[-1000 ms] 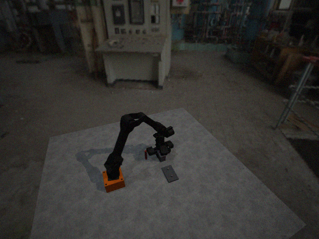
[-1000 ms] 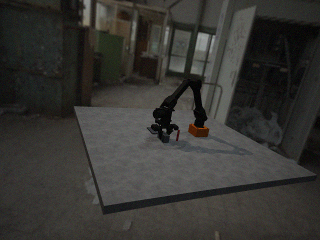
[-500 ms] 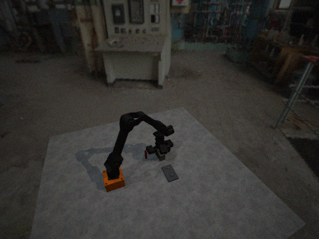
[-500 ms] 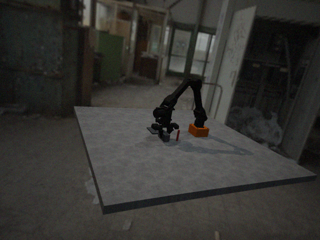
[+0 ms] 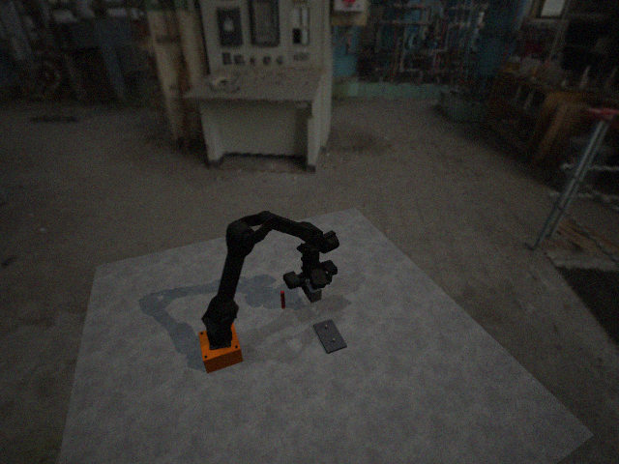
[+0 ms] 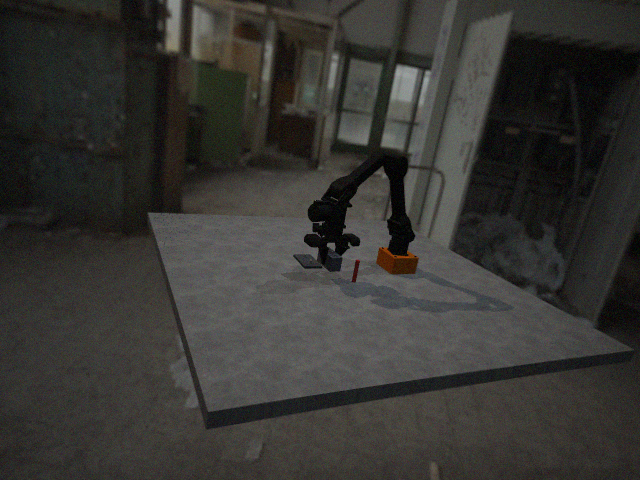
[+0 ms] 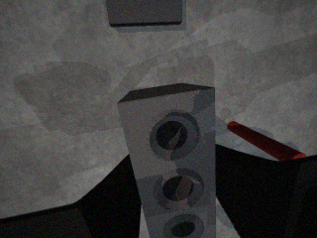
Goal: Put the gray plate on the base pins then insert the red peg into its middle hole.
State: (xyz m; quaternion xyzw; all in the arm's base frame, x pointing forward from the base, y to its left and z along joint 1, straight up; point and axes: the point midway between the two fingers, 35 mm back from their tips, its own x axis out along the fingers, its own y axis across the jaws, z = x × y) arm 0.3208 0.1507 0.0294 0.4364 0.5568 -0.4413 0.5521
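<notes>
Now: gripper tip 100 mm past the red peg and 20 mm above it. From my gripper tip the other things lie so: gray plate 30 mm above.
</notes>
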